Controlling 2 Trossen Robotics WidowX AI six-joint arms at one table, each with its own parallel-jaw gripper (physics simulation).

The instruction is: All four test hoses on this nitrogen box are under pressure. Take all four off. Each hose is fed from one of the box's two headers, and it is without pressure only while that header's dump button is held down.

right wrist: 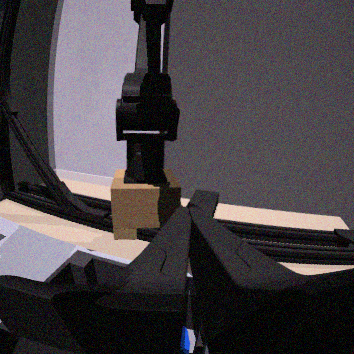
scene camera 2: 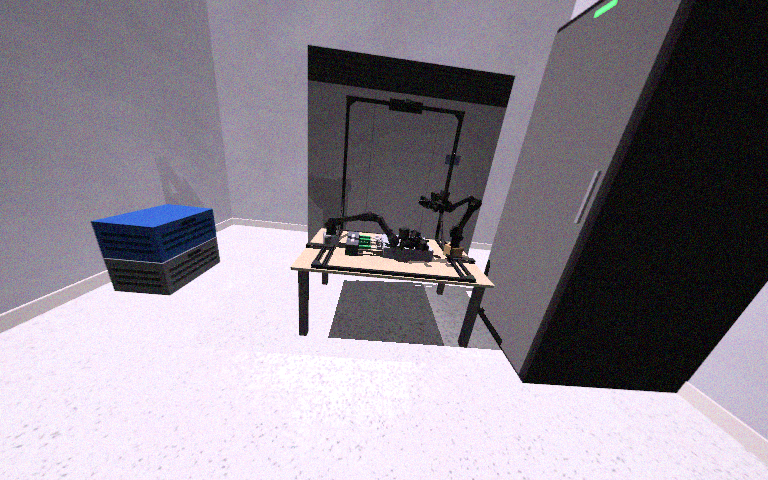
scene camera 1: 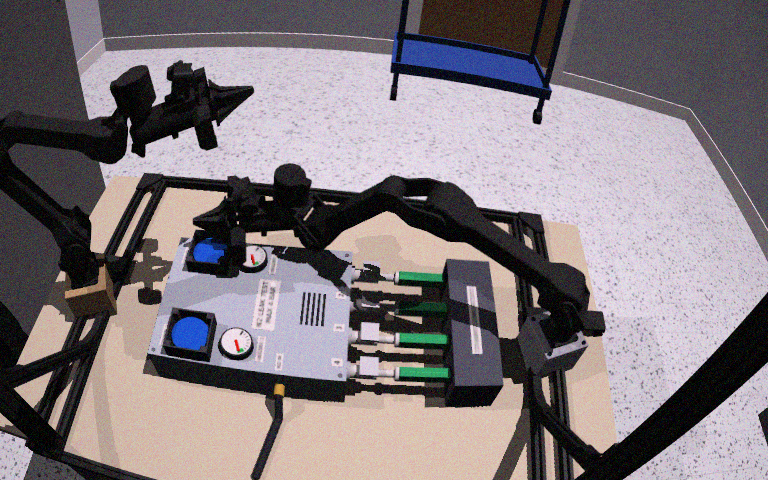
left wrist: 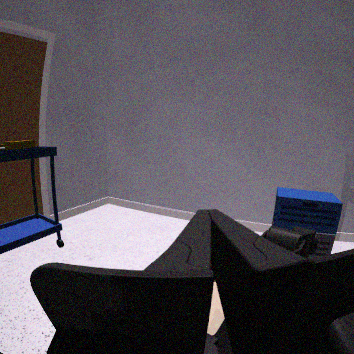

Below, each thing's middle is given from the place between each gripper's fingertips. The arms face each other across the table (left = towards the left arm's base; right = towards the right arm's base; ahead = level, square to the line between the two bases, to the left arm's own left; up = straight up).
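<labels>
The dark block [scene camera 1: 473, 355] is 40 cm to the right of my left hand, 38 cm below it and 14 cm behind it. Counted from my right hand, the dark block is 100 mm behind, 110 mm below and 530 mm to the right.
</labels>
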